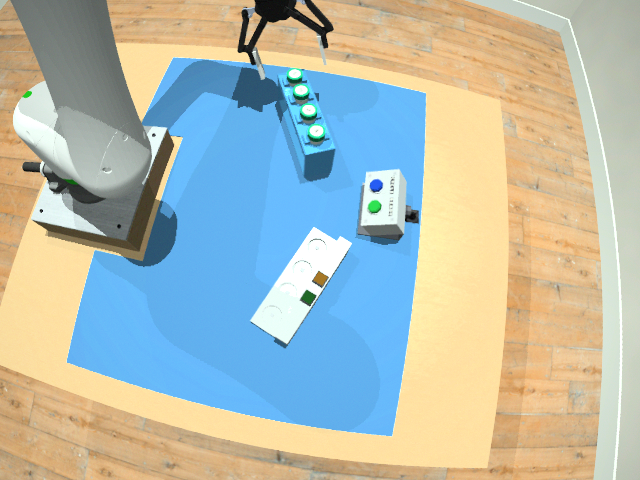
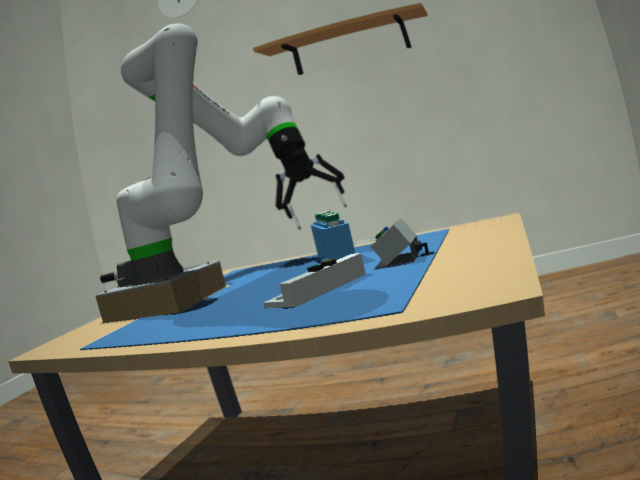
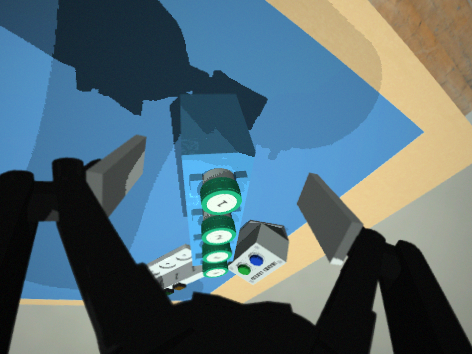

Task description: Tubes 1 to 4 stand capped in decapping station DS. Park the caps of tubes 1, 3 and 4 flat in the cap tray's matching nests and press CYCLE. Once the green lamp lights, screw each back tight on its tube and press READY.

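The blue decapping station holds a row of capped tubes. Cap 1 is at the far end, then cap 2, a third cap and a fourth cap, all green with white tops. My gripper is wide open and empty, its fingers apart on either side of the cap 1 end. The white cap tray has bare round nests. The button box has a blue and a green button.
An amber square and a dark green square sit on the tray's raised side. The robot's base block stands at the left of the blue mat. A wooden shelf hangs on the wall behind.
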